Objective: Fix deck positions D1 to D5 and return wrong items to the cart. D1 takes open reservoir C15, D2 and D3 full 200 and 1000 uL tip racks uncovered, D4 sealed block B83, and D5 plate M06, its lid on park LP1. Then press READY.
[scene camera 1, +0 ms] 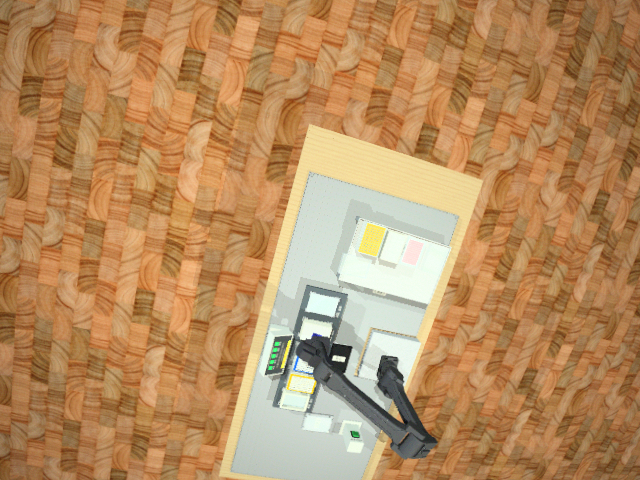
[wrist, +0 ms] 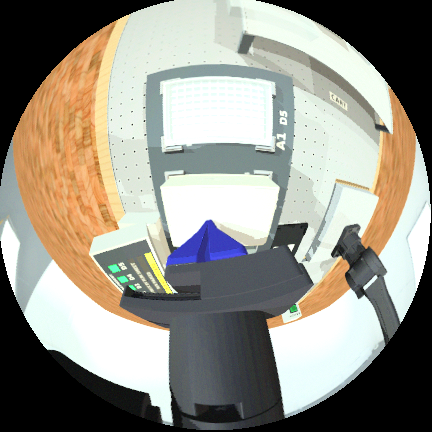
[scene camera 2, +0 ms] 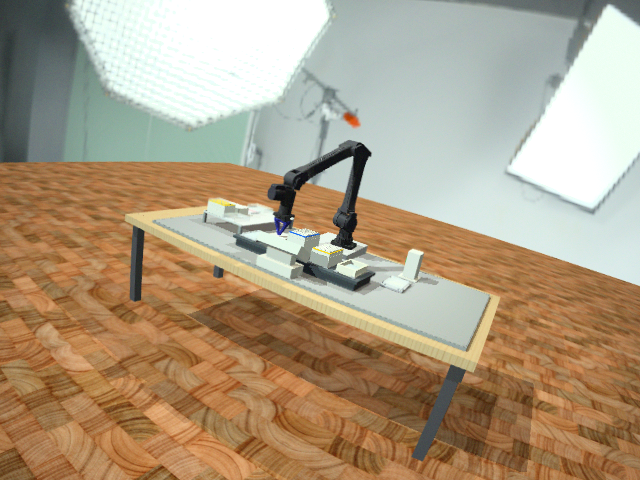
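Observation:
My gripper is shut and empty, blue fingertips down above the white D4 block. On the dark deck, a pale gridded plate sits at D5, uncovered as far as I can see. A blue-rimmed tip rack, partly hidden by the arm in the top view, a yellow-rimmed tip rack and an open reservoir follow. The green READY button stands beyond. Labels on the items are unreadable.
The cart holds a yellow rack, a white box and a pink-topped item. A display stands beside the deck, a black item opposite. A pale flat piece lies near READY.

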